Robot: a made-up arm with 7 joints.
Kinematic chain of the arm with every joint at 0, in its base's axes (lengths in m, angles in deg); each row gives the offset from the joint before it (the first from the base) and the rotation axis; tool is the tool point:
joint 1: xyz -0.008 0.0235 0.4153 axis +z
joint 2: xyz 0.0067 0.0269 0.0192 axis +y
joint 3: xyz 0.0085 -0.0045 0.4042 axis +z
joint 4: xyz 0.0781 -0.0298 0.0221 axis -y
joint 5: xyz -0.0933 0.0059 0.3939 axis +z
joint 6: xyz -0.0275 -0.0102 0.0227 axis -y
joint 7: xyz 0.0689 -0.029 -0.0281 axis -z
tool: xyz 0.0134 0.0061 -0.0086
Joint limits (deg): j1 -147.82..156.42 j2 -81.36..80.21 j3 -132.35..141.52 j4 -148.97..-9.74 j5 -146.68..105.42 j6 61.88..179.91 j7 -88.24..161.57
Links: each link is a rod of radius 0.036 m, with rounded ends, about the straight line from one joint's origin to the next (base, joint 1, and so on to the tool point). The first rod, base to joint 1, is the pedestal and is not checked.
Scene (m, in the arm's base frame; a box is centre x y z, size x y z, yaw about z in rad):
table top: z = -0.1
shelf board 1: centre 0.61 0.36 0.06 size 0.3 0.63 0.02 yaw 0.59
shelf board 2: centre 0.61 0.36 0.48 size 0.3 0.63 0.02 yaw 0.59
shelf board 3: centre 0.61 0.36 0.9 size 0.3 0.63 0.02 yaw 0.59
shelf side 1: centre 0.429 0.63 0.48 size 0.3 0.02 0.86 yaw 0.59
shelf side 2: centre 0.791 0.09 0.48 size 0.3 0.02 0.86 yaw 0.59
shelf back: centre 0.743 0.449 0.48 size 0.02 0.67 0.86 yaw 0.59
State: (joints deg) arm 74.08 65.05 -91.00 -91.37 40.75 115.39 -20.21
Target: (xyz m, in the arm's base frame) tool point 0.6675 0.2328 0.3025
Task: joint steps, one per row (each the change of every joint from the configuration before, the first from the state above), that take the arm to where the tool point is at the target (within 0.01 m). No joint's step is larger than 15 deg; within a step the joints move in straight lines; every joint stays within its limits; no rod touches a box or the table.
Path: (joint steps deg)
1: 6.61 2.36 -7.04 -13.42 1.10 -1.96 -0.16
2: 6.62 2.37 -7.05 -13.42 1.10 -1.96 -0.16
3: 6.61 2.36 -7.04 -13.41 1.10 -1.95 -0.16
4: -3.86 1.06 11.82 -1.75 -0.01 -1.17 -0.02
5: -3.85 1.06 11.81 -1.76 -0.01 -1.16 -0.01
6: -3.86 1.07 11.82 -1.75 -0.01 -1.17 -0.01
7: -3.86 1.06 11.82 -1.75 -0.01 -1.16 -0.02
8: -3.96 1.27 0.11 12.70 -0.91 2.45 0.15
9: -3.96 1.28 0.11 12.70 -0.91 2.46 0.14
10: -3.97 1.27 0.11 12.69 -0.90 2.46 0.14

